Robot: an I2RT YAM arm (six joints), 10 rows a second.
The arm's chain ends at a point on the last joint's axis. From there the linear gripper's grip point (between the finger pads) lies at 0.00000 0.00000 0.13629 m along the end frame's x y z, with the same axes.
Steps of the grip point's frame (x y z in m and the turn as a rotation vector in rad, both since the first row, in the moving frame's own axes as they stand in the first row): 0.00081, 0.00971, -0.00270, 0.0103, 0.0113, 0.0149; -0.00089, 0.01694, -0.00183, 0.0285, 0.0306, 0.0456; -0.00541, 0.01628, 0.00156, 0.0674, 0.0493, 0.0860; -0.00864, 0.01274, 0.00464, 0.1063, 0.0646, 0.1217; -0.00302, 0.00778, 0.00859, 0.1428, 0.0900, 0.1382; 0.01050, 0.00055, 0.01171, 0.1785, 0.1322, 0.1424; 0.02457, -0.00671, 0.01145, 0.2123, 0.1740, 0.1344; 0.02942, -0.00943, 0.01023, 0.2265, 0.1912, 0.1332
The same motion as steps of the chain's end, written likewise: -0.00074, 0.01110, -0.00268, 0.0103, 0.0113, 0.0149; -0.00515, 0.02073, -0.00171, 0.0285, 0.0306, 0.0456; -0.01251, 0.02516, 0.00203, 0.0674, 0.0493, 0.0860; -0.01828, 0.02662, 0.00569, 0.1063, 0.0646, 0.1217; -0.01653, 0.02624, 0.01052, 0.1428, 0.0900, 0.1382; -0.00903, 0.02332, 0.01505, 0.1785, 0.1322, 0.1424; -0.00071, 0.02019, 0.01654, 0.2123, 0.1740, 0.1344; 0.00178, 0.01918, 0.01616, 0.2265, 0.1912, 0.1332
